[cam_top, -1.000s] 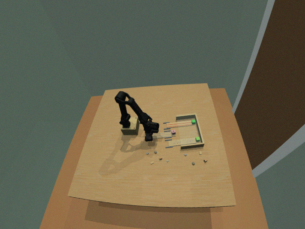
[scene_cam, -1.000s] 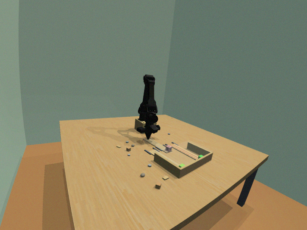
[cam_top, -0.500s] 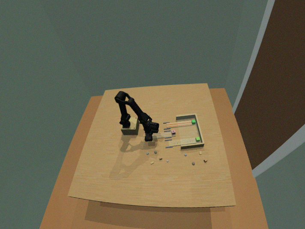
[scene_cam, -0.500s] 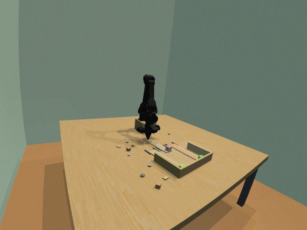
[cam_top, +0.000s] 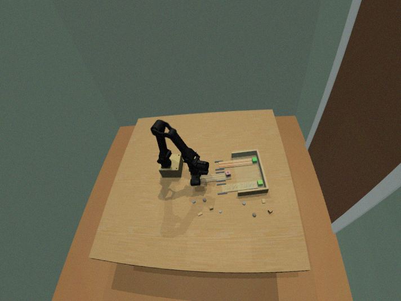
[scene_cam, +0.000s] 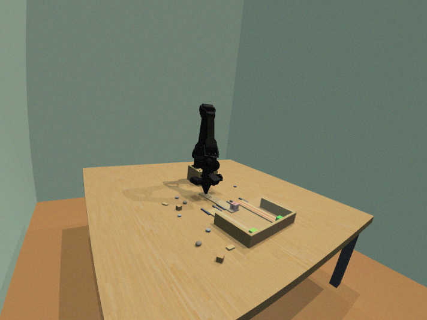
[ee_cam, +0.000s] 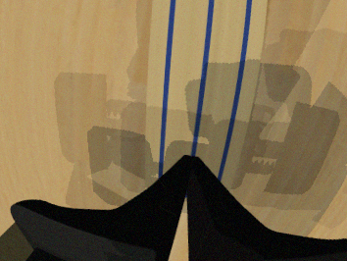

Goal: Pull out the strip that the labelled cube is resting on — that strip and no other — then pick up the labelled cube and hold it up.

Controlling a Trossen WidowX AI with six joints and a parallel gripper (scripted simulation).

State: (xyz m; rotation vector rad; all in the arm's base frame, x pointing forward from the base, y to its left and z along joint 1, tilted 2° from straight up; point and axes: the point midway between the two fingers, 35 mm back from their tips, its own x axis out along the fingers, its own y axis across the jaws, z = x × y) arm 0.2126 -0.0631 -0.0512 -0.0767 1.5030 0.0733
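Right now my gripper tip is 21 cm short of the pink labelled cube, 3 cm to the right of it and 2 cm below it.
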